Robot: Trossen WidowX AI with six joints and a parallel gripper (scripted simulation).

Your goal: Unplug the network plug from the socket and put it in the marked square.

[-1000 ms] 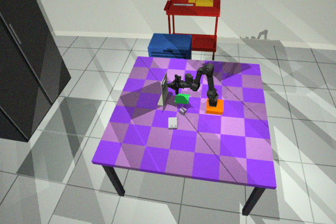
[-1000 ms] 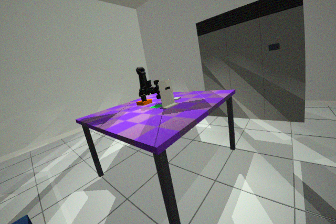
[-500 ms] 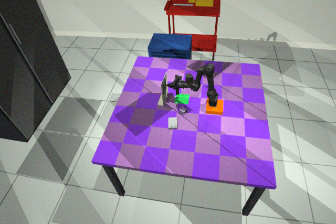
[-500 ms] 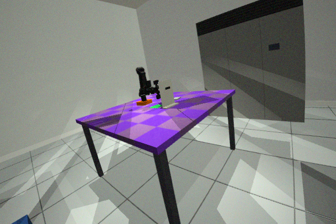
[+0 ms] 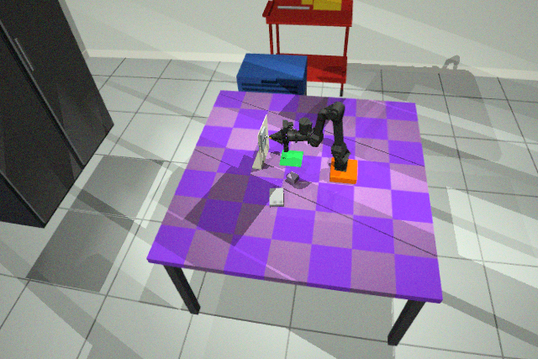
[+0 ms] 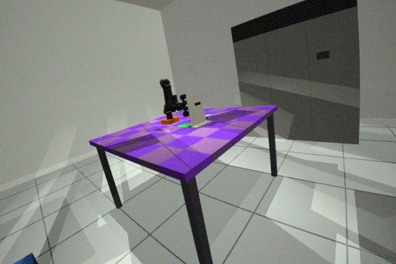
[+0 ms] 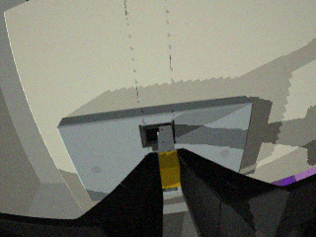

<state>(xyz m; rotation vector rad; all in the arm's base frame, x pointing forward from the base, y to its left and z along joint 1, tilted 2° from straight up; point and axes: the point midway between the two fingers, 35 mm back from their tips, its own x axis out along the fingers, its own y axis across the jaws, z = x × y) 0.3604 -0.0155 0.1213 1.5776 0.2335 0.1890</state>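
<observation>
Now: gripper tip 170 mm above the green marked square, 110 mm past it and 40 mm to the left of it. Also, from my gripper tip: upright panel: 60 mm below, 40 mm ahead, 10 mm to the left; network plug: right at my gripper tip; grey cube: 160 mm below, 150 mm behind, 110 mm to the left.
</observation>
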